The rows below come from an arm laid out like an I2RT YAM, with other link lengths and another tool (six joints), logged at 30 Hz.
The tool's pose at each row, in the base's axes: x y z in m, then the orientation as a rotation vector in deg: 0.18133, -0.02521, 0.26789, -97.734, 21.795, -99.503; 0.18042, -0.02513, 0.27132, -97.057, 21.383, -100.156; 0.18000, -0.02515, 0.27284, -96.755, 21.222, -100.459; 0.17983, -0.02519, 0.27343, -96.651, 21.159, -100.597; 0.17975, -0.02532, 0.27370, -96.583, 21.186, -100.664; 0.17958, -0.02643, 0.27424, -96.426, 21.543, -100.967; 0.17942, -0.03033, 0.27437, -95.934, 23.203, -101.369; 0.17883, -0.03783, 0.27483, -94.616, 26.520, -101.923; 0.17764, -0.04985, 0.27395, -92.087, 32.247, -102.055; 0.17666, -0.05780, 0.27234, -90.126, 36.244, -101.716; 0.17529, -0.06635, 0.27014, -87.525, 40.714, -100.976
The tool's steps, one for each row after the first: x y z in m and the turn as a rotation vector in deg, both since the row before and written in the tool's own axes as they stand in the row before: 0.00253, -0.00244, -0.00050, 0.490, 0.558, -0.261; 0.00116, -0.00104, -0.00023, 0.201, 0.262, -0.116; 0.00047, -0.00038, -0.00010, 0.065, 0.108, -0.064; 0.00029, -0.00009, -0.00007, 0.008, 0.076, 0.001; 0.00111, 0.00044, -0.00036, -0.194, 0.340, 0.029; 0.00256, 0.00276, -0.00105, -0.797, 0.897, 0.654; 0.00516, 0.00507, -0.00211, -1.364, 1.800, 1.589; 0.00739, 0.00898, -0.00339, -2.134, 2.769, 3.284; 0.00461, 0.00640, -0.00212, -1.384, 1.792, 2.589; 0.00504, 0.00700, -0.00234, -1.354, 1.997, 3.268
